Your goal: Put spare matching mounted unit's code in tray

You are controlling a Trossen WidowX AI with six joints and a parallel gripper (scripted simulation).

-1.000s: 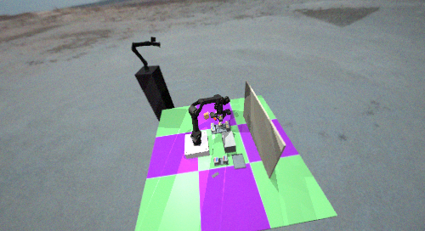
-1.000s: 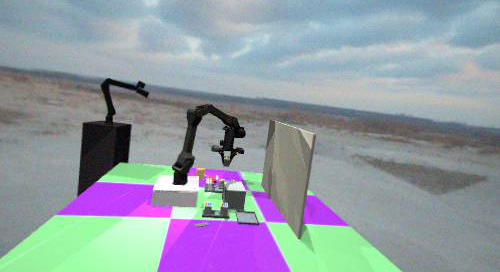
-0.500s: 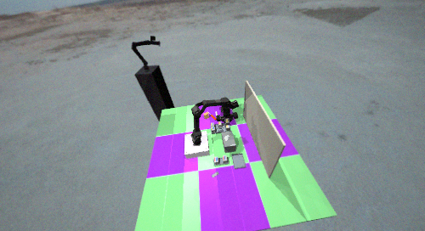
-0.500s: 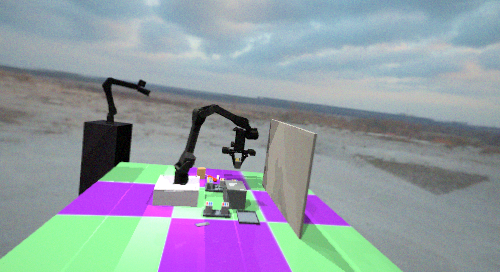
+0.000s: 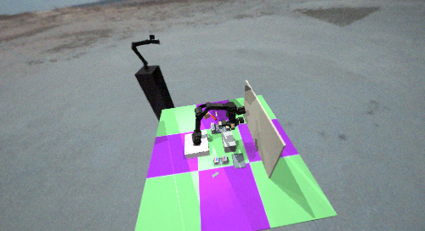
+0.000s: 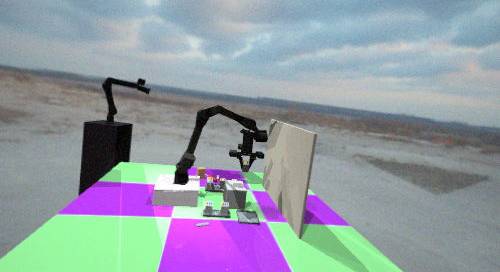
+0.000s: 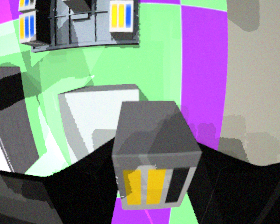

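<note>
My gripper tip is 220 mm to the left of the flat grey tray, 170 mm above it and 50 mm short of it. Also, from my gripper tip: mounted grey unit: 120 mm below, 50 mm to the right, 40 mm behind; tall beige board: 200 mm ahead, 50 mm above, 10 mm to the right.
</note>
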